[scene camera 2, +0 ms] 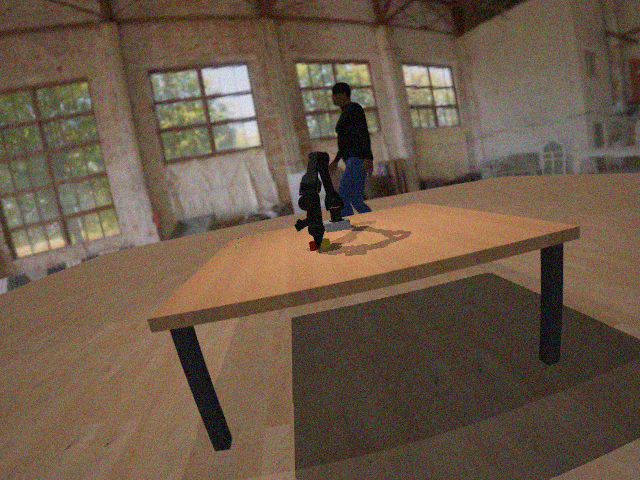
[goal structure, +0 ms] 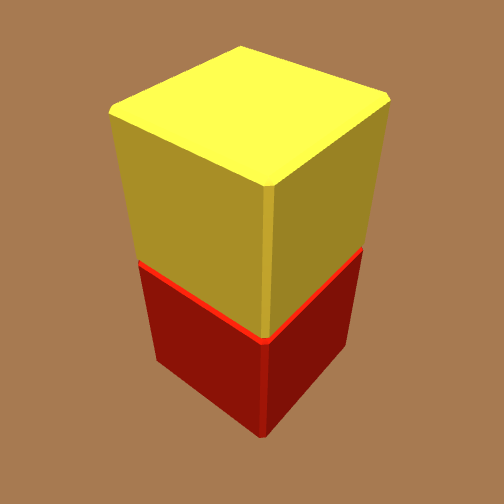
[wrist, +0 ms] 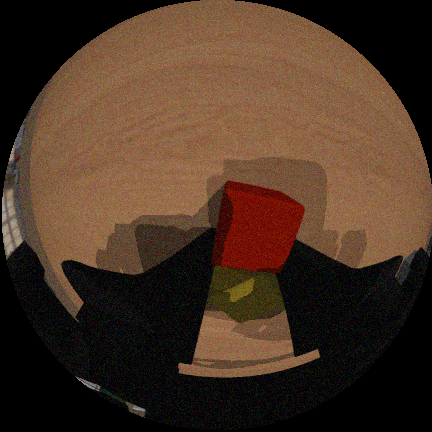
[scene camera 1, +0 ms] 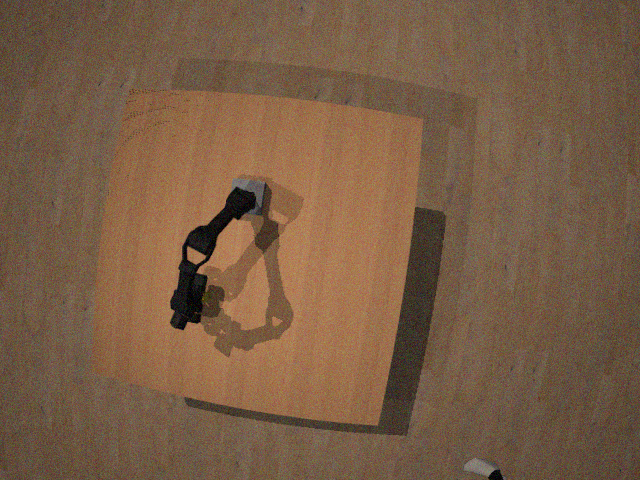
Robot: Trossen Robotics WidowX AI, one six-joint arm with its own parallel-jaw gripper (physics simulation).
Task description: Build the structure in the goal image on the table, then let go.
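Seen in the pictures: gripper, between the fingertips: point(scene camera 2: 318, 248) point(wrist: 243, 235) point(scene camera 1: 200, 296); arm's base, origin of its link: point(scene camera 2: 336, 220) point(scene camera 1: 246, 201).
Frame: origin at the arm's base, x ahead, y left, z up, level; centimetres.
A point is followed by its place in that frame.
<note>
A red cube point(scene camera 2: 312, 245) @[z -2.2, x 36.7, y -24.0 cm] point(wrist: 257, 232) @[z -1.0, x 35.2, y -23.2 cm] sits between the fingertips of my gripper point(wrist: 243, 235) @[z -4.1, x 35.8, y -21.6 cm] point(scene camera 2: 318, 247) @[z -4.1, x 35.8, y -21.6 cm], which is shut on it, with a black finger against each side. In scene camera 1 the arm hides the red cube and the fingertips. A yellow block point(scene camera 1: 206, 297) @[z -1.0, x 36.0, y -18.3 cm] point(scene camera 2: 325, 243) @[z -2.4, x 37.9, y -19.0 cm] point(wrist: 240, 292) @[z -1.0, x 36.4, y -20.0 cm] is right beside the red cube, mostly in shadow. In the wrist view the red cube and the fingers cover parts of it, and I cannot tell whether the two blocks touch. In scene camera 2 the gripper is low, close to the table top.
The wooden table point(scene camera 1: 336, 258) @[z -4.3, x 23.5, y 32.9 cm] point(scene camera 2: 268, 279) @[z -4.3, x 61.4, y -45.4 cm] carries the arm's grey base point(scene camera 1: 257, 198) @[z -0.1, x -0.7, y 4.4 cm] point(scene camera 2: 337, 225) @[z -1.7, x 4.3, y -1.5 cm], up and right of the blocks in scene camera 1. Shadows of the arm fall around the blocks. A person point(scene camera 2: 353, 139) stands beyond the table.
</note>
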